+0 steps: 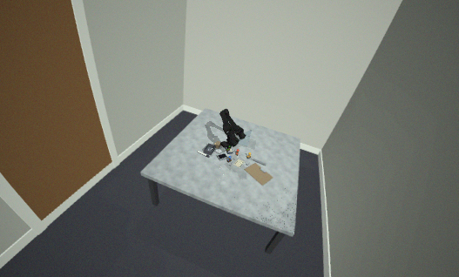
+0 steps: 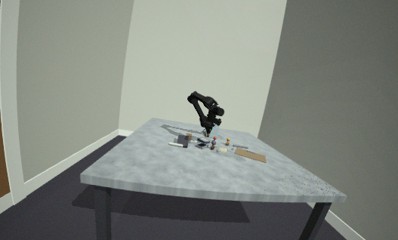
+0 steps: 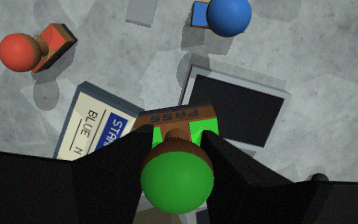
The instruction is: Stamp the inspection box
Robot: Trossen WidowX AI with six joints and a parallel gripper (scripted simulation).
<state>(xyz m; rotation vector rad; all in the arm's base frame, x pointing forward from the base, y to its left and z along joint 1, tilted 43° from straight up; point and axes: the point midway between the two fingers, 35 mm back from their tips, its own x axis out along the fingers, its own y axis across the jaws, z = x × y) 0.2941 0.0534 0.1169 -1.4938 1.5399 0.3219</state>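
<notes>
Now: the tan box 15 cm to the right of my gripper tip, 8 cm below it and 8 cm behind it. Round my gripper tip: red stamp 9 cm behind, 8 cm below, 7 cm to the left; then cream card 14 cm to the left, 10 cm below, 2 cm ahead; then green stamp right at my gripper tip.
</notes>
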